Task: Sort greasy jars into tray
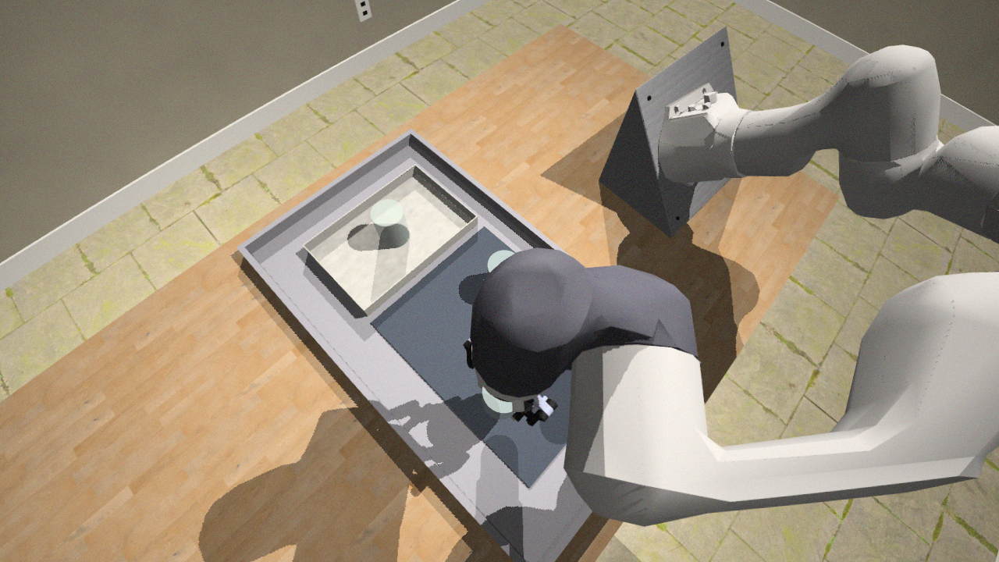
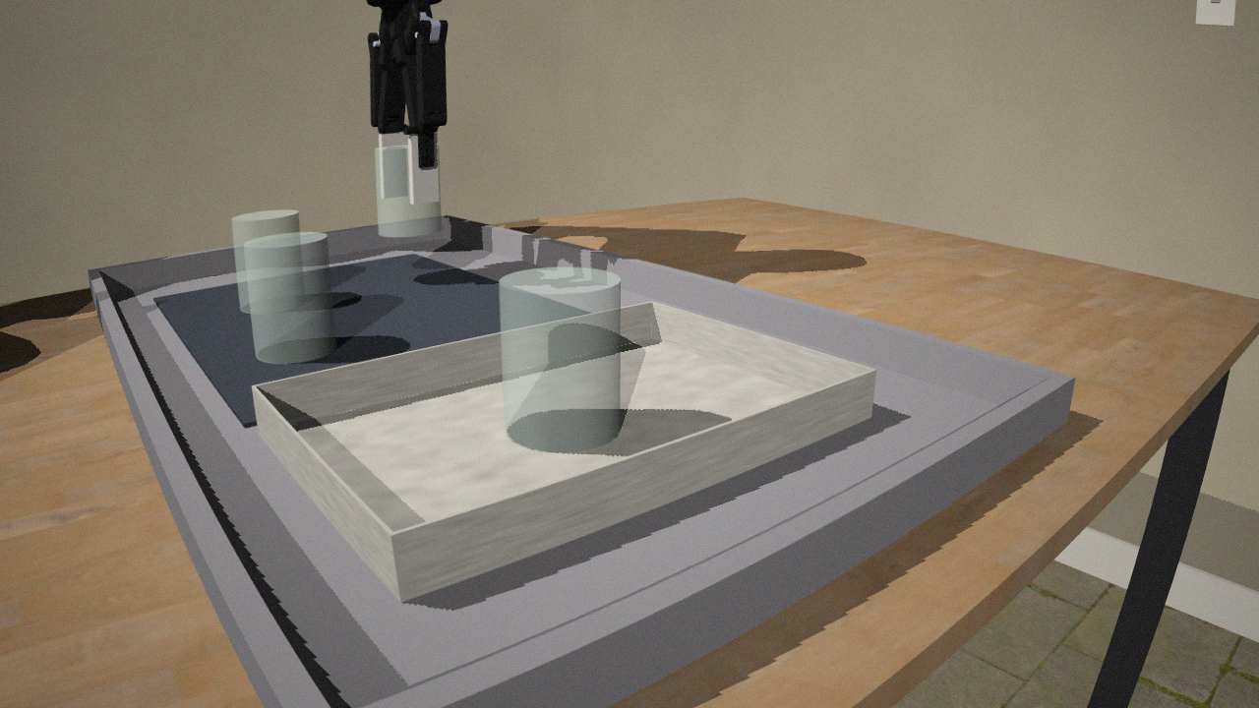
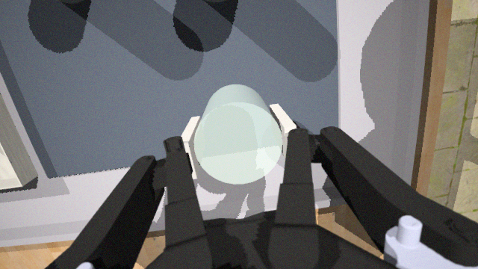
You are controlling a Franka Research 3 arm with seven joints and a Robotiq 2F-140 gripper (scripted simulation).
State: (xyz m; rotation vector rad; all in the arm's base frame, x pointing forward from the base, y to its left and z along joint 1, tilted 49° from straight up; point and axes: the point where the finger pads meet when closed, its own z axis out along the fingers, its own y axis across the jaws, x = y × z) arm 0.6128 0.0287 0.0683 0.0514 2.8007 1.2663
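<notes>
Right now my hand is 390 mm to the left of the tray, 110 mm above it and 100 mm past it. Also, from my hand: dark drying mat 110 mm below, 90 mm behind, 70 mm to the right; then steel table top 180 mm to the right, 110 mm below, 80 mm behind.
</notes>
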